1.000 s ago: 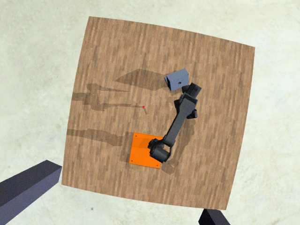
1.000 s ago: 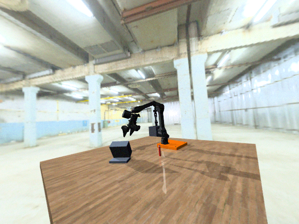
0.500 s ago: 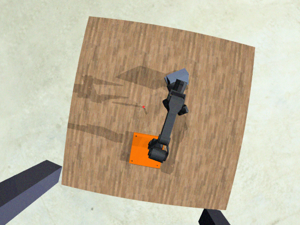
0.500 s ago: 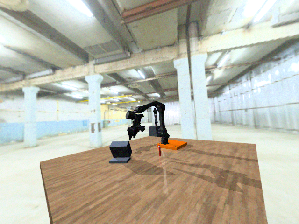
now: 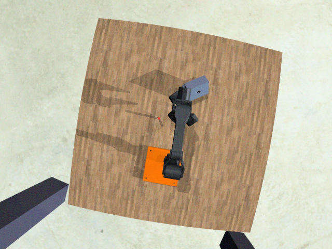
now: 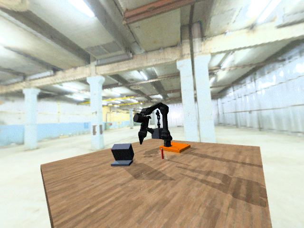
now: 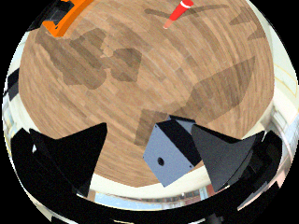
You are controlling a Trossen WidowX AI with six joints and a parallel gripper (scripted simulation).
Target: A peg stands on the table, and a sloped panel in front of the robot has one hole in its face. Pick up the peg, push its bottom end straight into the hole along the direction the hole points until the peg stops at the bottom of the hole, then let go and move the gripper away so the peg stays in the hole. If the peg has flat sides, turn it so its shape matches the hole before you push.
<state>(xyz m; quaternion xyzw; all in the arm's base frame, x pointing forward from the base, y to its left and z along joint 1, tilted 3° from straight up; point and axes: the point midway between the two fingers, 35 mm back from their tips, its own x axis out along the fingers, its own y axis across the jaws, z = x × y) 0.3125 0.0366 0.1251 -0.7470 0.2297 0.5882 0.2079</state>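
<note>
My gripper tip is 10 cm past the small red peg, 12 cm to the right of it and 6 cm above it. From my gripper tip the other things lie so: grey-blue sloped panel: 14 cm ahead, 3 cm to the right, 4 cm below; then small dark hole: 12 cm ahead, 5 cm to the right, 3 cm below.
</note>
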